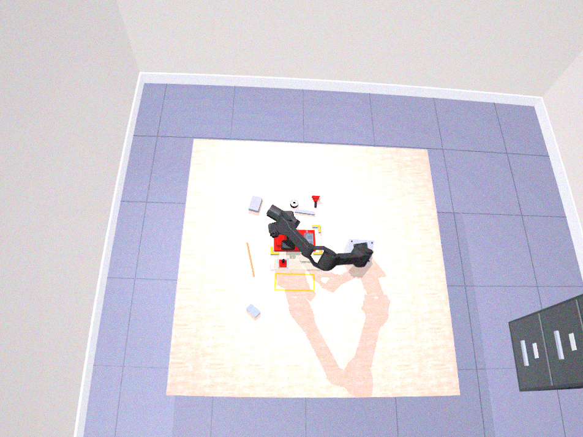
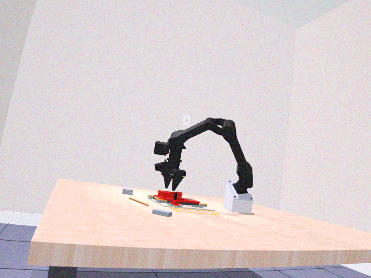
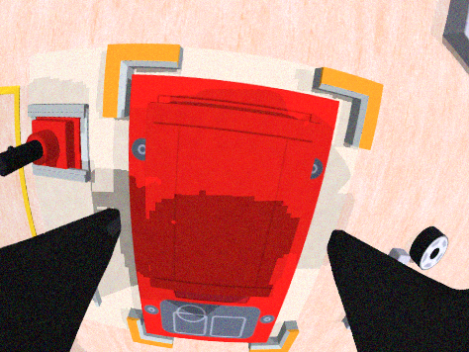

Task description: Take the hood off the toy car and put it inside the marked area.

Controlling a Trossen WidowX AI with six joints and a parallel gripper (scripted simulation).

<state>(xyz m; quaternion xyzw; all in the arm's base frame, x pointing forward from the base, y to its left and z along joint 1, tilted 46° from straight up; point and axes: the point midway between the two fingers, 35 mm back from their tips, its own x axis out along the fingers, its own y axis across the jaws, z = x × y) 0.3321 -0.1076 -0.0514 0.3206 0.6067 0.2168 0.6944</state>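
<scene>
Right now my gripper tip is 20 mm above the red hood. Also, from my gripper tip: grey bar (150 mm to the right, 110 mm behind, 50 mm below); then white wheel (200 mm to the right, 70 mm behind, 50 mm below); then thin wooden stick (180 mm ahead, 80 mm to the left, 60 mm below).
</scene>
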